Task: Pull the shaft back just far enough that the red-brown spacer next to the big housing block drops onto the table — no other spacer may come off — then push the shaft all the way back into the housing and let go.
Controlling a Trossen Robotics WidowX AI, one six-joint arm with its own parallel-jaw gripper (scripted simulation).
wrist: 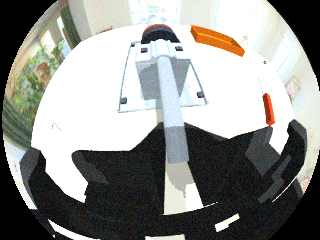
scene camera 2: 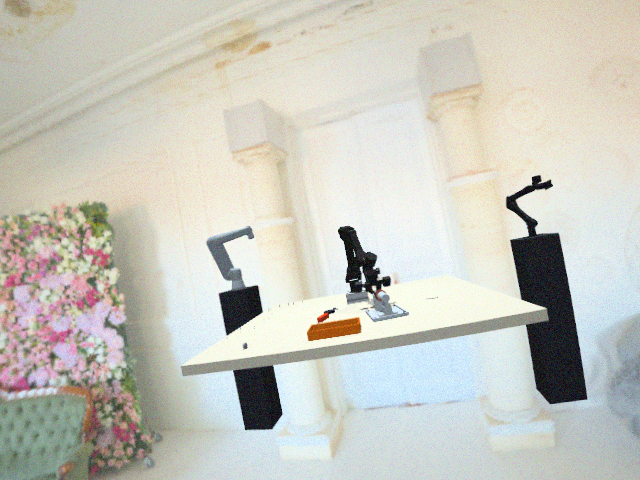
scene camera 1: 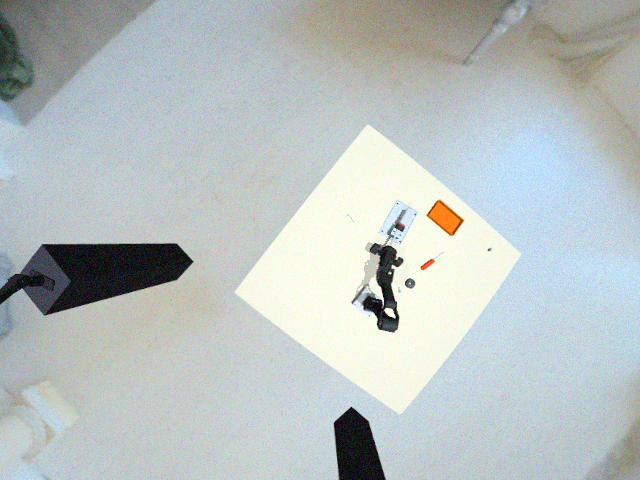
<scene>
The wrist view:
gripper: 170,125
grey shaft: 177,145
orange tray: 202,35
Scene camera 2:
orange tray: 349,326
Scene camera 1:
orange tray: 442,215
</scene>
